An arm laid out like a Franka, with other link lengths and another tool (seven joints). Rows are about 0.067 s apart.
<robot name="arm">
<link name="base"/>
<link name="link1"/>
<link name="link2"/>
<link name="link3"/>
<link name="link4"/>
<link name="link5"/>
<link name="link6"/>
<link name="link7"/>
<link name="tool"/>
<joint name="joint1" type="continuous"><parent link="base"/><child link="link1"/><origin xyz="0.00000 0.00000 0.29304" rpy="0.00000 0.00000 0.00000"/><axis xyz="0 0 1"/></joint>
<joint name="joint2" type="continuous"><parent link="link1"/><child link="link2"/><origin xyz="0.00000 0.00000 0.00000" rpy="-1.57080 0.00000 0.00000"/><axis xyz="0 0 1"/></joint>
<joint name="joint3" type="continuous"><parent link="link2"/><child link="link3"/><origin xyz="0.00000 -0.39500 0.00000" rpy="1.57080 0.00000 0.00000"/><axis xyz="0 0 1"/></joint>
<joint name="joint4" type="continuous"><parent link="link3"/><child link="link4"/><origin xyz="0.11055 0.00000 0.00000" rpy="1.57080 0.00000 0.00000"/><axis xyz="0 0 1"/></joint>
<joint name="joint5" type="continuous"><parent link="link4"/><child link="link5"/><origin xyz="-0.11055 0.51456 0.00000" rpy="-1.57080 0.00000 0.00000"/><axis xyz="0 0 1"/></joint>
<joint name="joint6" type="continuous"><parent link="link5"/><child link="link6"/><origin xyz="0.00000 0.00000 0.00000" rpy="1.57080 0.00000 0.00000"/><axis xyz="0 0 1"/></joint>
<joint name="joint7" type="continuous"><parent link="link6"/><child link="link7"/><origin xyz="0.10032 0.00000 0.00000" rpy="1.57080 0.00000 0.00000"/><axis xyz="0 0 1"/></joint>
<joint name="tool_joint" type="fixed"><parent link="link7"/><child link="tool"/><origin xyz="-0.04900 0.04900 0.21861" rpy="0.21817 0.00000 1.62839"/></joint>
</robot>
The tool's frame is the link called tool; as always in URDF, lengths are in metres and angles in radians. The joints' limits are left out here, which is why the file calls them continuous.
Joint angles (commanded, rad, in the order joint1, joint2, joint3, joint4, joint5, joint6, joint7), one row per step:
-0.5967 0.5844 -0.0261 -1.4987 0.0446 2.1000 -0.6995
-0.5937 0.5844 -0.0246 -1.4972 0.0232 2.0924 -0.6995
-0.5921 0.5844 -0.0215 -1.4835 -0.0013 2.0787 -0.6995
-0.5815 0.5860 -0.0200 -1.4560 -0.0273 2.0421 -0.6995
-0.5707 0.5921 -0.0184 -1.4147 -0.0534 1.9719 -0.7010
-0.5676 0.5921 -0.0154 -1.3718 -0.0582 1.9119 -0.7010
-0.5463 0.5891 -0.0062 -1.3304 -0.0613 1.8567 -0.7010
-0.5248 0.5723 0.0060 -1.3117 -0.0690 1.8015 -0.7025
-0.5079 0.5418 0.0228 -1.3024 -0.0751 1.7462 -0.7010
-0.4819 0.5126 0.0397 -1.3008 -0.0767 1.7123 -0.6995
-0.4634 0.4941 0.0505 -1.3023 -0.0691 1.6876 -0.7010
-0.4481 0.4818 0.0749 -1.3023 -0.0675 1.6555 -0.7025
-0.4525 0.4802 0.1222 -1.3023 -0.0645 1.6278 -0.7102
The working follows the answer.
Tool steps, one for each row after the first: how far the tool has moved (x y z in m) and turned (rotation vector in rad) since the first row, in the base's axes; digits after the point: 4 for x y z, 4 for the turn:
0.0004 0.0008 0.0013 -0.0108 0.0153 0.0149
0.0034 -0.0005 0.0096 -0.0269 0.0268 0.0309
0.0102 0.0034 0.0228 -0.0392 0.0484 0.0545
0.0142 0.0090 0.0375 -0.0388 0.0904 0.0775
0.0174 0.0117 0.0585 -0.0323 0.1065 0.0824
0.0335 0.0319 0.0815 -0.0268 0.1143 0.1097
0.0438 0.0573 0.1038 -0.0190 0.1312 0.1428
0.0497 0.0841 0.1327 -0.0115 0.1429 0.1714
0.0611 0.1179 0.1570 -0.0082 0.1423 0.2093
0.0677 0.1434 0.1699 0.0038 0.1428 0.2367
0.0755 0.1746 0.1780 0.0212 0.1537 0.2748
0.0840 0.2052 0.1771 0.0518 0.1636 0.3211

Tool pose at each row, in the base's axes (x y z in m, rotation vector in rad; rounded; the steps above come from the unrounded poses):
0.7038 -0.5796 0.1871 -2.0866 2.0859 -0.2483
0.7042 -0.5788 0.1885 -2.1159 2.0814 -0.2428
0.7071 -0.5801 0.1967 -2.1474 2.0747 -0.2466
0.7140 -0.5762 0.2099 -2.1896 2.0636 -0.2350
0.7179 -0.5707 0.2247 -2.2354 2.0597 -0.1882
0.7212 -0.5679 0.2456 -2.2453 2.0607 -0.1637
0.7372 -0.5477 0.2686 -2.2726 2.0310 -0.1454
0.7476 -0.5224 0.2909 -2.3084 1.9981 -0.1143
0.7535 -0.4955 0.3198 -2.3367 1.9674 -0.0894
0.7649 -0.4617 0.3441 -2.3687 1.9201 -0.0808
0.7715 -0.4362 0.3570 -2.3857 1.8834 -0.0632
0.7793 -0.4050 0.3651 -2.4135 1.8367 -0.0273
0.7878 -0.3745 0.3643 -2.4375 1.7749 0.0225

